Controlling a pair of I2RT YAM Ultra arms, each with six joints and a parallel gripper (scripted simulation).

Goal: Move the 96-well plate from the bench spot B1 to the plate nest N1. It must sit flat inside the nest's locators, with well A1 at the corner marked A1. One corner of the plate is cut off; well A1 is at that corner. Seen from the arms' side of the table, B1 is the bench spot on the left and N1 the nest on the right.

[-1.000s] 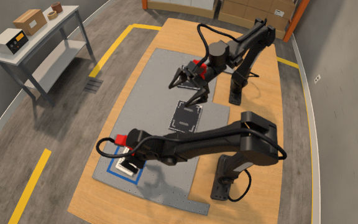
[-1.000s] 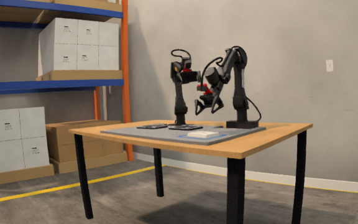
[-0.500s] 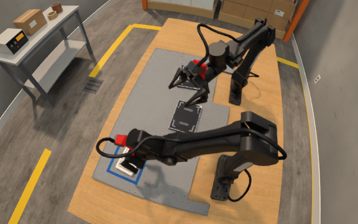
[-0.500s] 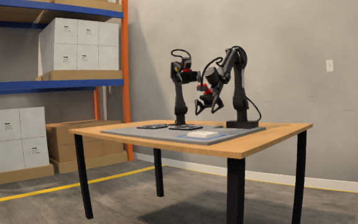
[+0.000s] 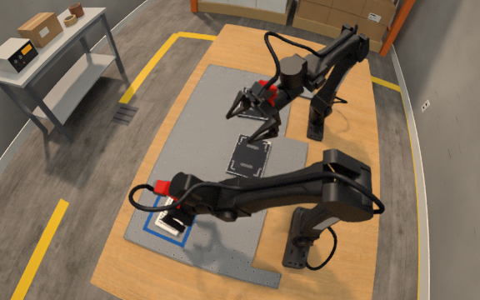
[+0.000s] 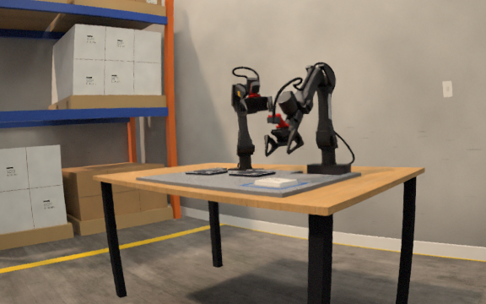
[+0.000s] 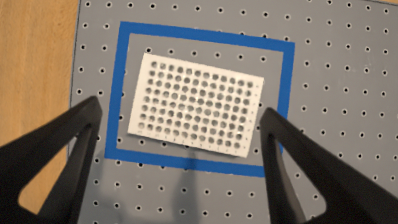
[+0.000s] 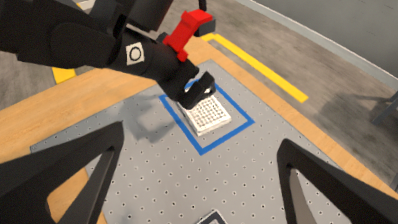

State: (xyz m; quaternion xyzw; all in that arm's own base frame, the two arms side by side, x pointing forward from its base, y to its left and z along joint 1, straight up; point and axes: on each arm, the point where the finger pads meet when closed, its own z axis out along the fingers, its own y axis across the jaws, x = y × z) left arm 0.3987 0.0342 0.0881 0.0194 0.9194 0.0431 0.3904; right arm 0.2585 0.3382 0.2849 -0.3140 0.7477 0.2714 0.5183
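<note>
Right now the white 96-well plate is 1 cm ahead of my left hand and 10 cm below it. Also, from my left hand: black plate nest (13 cm behind, 54 cm to the right, 10 cm below).
</note>
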